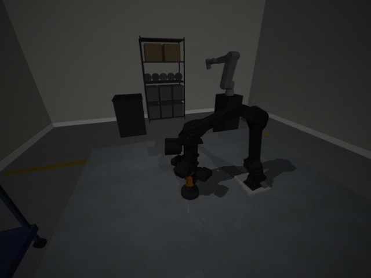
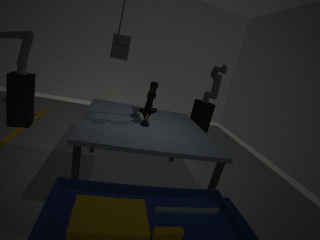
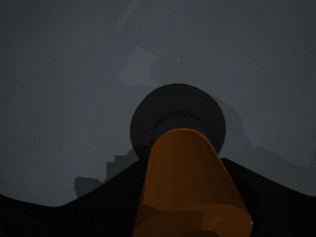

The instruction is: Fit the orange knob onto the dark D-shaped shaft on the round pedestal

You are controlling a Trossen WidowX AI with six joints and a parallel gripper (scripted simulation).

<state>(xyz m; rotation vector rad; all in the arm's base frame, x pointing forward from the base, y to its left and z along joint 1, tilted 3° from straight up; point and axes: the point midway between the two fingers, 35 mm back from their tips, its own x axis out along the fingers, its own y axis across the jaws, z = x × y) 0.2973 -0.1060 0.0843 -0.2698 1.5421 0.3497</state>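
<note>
The orange knob lies 2 cm above my gripper tip. Also, from my gripper tip: dark round pedestal 4 cm below.
</note>
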